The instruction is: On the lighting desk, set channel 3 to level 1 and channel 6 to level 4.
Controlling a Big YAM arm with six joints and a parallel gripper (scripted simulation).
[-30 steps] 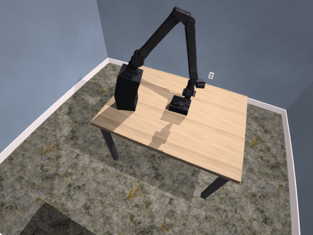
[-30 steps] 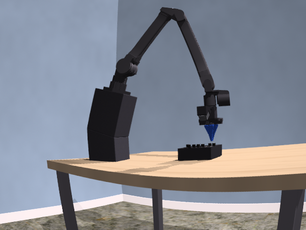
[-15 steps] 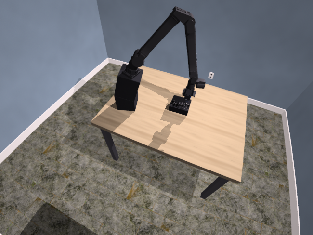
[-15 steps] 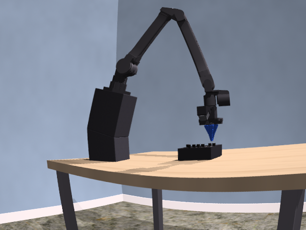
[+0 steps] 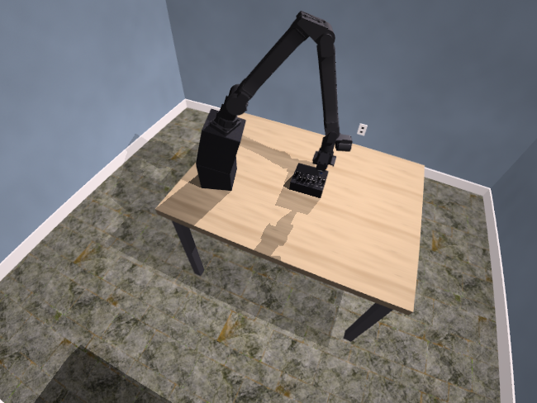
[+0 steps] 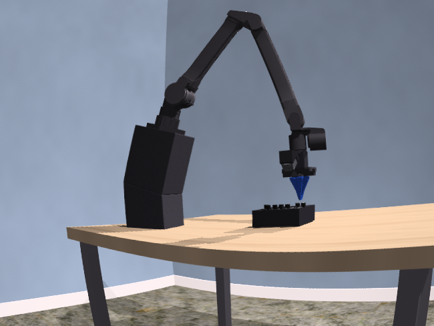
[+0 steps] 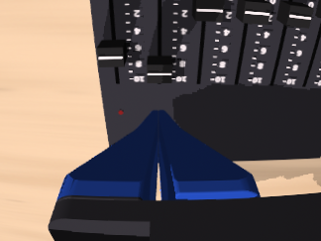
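Now: hand 2 cm to the left of the channel 6 fader cap and 2 cm above it. Round my hand: channel 5 fader cap 1 cm behind, 6 cm to the right, 2 cm below; channel 4 fader cap 4 cm behind, 6 cm to the right, 2 cm below; M fader cap 3 cm ahead, 3 cm to the right, 2 cm below.
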